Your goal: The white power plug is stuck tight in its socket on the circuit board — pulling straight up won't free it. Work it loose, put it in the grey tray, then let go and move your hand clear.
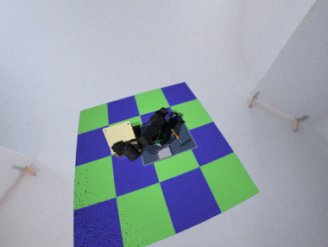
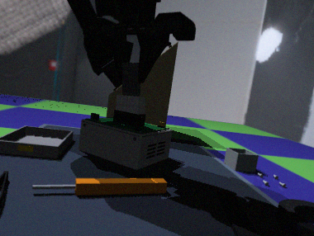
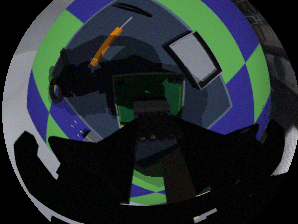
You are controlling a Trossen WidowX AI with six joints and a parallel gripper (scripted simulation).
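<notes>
The white power plug lies 3 cm below my gripper tip. Round my gripper tip: black bar 22 cm ahead, 12 cm below, 10 cm to the left; then dark mat 12 cm below, 5 cm ahead.
</notes>
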